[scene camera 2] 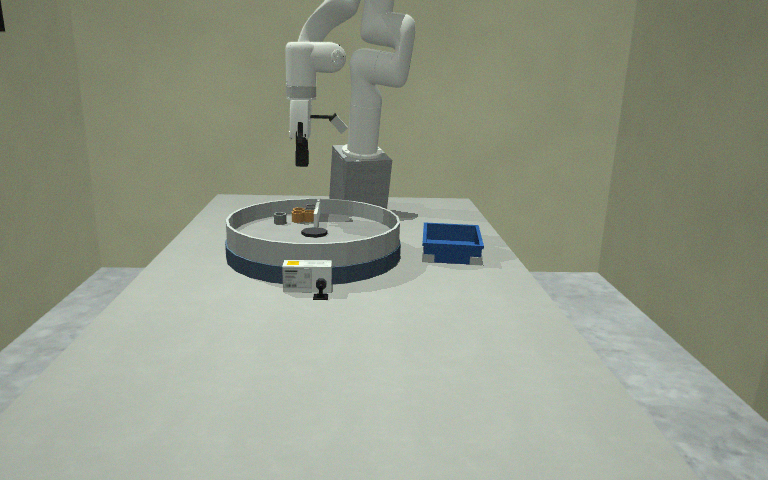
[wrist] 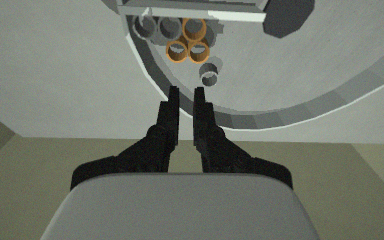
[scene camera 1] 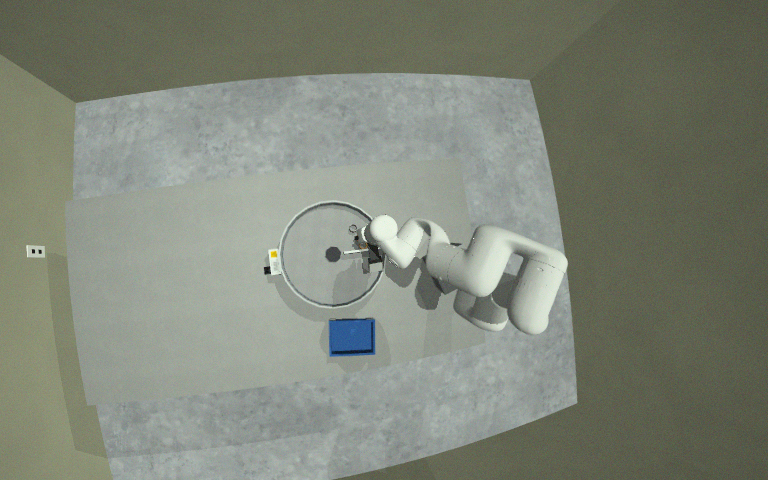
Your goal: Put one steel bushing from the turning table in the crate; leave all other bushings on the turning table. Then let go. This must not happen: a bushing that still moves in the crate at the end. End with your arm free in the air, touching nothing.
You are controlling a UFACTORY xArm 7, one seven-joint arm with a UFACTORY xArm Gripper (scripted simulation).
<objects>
same spot on blue crate: [scene camera 2: 443, 243] = [scene camera 1: 329, 333]
</objects>
